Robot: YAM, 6 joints.
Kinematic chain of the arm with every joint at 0, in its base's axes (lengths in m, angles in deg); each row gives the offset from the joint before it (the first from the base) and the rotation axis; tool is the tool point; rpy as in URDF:
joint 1: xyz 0 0 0.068 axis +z
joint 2: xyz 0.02 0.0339 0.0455 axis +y
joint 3: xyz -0.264 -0.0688 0 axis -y
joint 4: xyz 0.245 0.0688 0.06 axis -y
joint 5: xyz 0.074 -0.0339 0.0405 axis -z
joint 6: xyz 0.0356 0 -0.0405 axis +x
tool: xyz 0 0 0 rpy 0 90 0
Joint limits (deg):
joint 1: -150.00..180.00
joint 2: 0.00..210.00
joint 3: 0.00..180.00
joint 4: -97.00..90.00
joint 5: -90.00..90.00
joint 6: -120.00..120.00
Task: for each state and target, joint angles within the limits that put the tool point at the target. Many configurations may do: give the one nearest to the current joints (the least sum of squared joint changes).
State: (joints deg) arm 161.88 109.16 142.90 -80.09 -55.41 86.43
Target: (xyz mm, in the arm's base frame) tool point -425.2 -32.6 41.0
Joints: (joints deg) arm 180.00 152.55 109.99 -82.02 -66.31 86.43
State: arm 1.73 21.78 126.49 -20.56 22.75 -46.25
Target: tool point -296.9 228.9 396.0
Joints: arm -39.68 0.00 119.39 -52.41 22.09 -46.25
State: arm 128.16 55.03 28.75 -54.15 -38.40 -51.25
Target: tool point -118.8 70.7 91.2
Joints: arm 140.39 80.81 20.98 -39.27 -36.72 -51.25
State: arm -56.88 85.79 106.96 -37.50 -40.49 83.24
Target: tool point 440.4 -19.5 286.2
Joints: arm -5.63 112.49 99.56 -35.24 -41.99 83.24
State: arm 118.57 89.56 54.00 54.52 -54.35 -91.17
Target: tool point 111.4 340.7 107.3
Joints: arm 67.55 114.35 43.86 48.83 -49.68 -91.17
